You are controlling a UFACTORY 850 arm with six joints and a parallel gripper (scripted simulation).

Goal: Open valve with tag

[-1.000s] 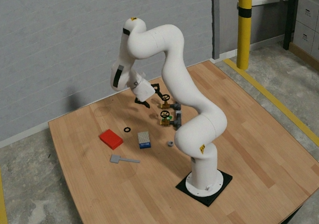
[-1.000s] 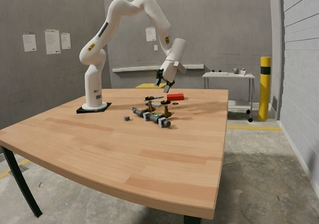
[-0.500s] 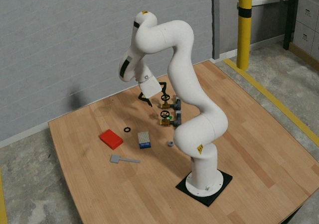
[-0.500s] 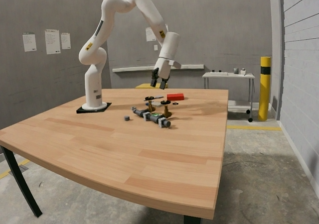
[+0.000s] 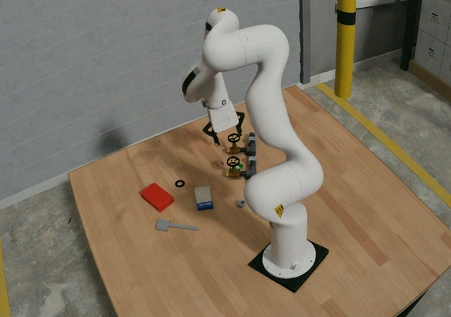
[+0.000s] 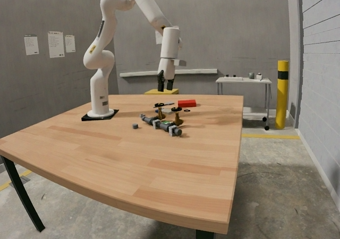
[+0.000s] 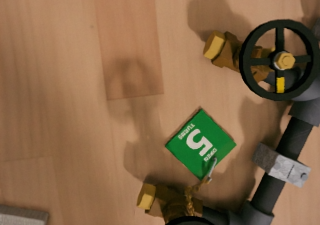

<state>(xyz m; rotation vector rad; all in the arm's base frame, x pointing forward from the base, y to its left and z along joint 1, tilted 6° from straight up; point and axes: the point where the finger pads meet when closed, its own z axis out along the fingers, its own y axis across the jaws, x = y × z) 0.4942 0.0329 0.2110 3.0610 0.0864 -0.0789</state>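
Right now the green tag is 180 mm below my hand and 30 mm to the right of it. From my hand the other things lie so: red block 330 mm to the left, 160 mm below, 50 mm behind; then grey paddle-shaped tool 300 mm to the left, 210 mm behind, 170 mm below; then blue-and-grey box 170 mm below, 150 mm to the left, 110 mm behind.
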